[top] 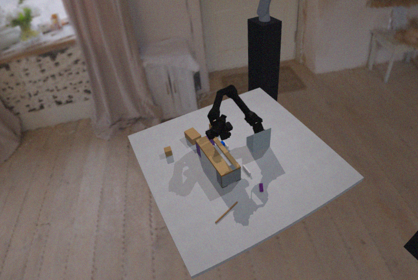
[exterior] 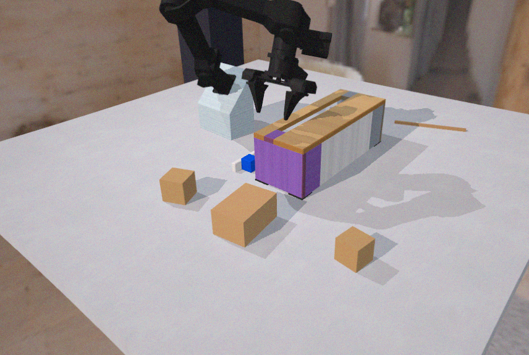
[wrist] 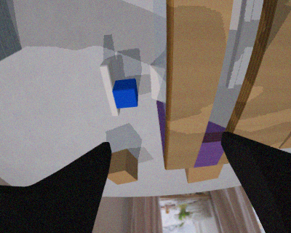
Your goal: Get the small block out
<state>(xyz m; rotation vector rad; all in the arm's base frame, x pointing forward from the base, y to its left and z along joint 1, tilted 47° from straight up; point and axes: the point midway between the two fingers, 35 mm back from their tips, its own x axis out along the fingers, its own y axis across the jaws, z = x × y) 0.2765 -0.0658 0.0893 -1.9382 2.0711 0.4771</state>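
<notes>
The small blue block is 130 mm below my gripper tip, 40 mm to the right of it and 40 mm behind it. The rest, counted from my gripper tip: wooden stick (480 mm to the left, 220 mm ahead, 140 mm below); then box (120 mm to the left, 80 mm below, 40 mm ahead).
</notes>
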